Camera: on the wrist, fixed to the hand. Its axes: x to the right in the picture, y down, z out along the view.
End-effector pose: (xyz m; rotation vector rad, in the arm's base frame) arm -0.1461 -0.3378 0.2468 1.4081 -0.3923 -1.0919
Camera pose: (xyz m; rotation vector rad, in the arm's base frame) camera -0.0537 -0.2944 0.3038 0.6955 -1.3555 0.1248
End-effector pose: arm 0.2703 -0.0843 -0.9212 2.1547 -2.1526 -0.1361
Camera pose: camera 0.2044 -0.0745 -0.8252 -0.0306 3.0981 0.0356
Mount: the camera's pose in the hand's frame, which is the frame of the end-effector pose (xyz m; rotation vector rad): -0.0096 0.0777 -0.0868 0.1157 -0.1536 1.5463
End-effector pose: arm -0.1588 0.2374 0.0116 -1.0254 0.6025 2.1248
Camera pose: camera -0.1706 0.1263 -0.0227 0.1188 -1.2269 -2.2407
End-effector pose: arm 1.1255 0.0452 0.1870 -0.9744 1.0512 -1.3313
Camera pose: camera 1.0625 0.0601 0.0897 0.0145 1.1340 -0.0144
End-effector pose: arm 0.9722 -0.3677 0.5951 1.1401 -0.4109 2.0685
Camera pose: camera 0.8673 -0.3749 0.5439 -0.7264 1.0582 -2.0944
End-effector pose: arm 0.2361 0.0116 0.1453 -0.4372 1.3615 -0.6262
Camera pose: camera 0.1623 0.0828 0.0893 0.6657 1.1127 0.6025
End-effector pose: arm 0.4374 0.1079 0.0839 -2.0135 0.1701 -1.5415
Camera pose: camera 0.3740 0.0162 0.0487 -1.1744 1.1832 -0.3558
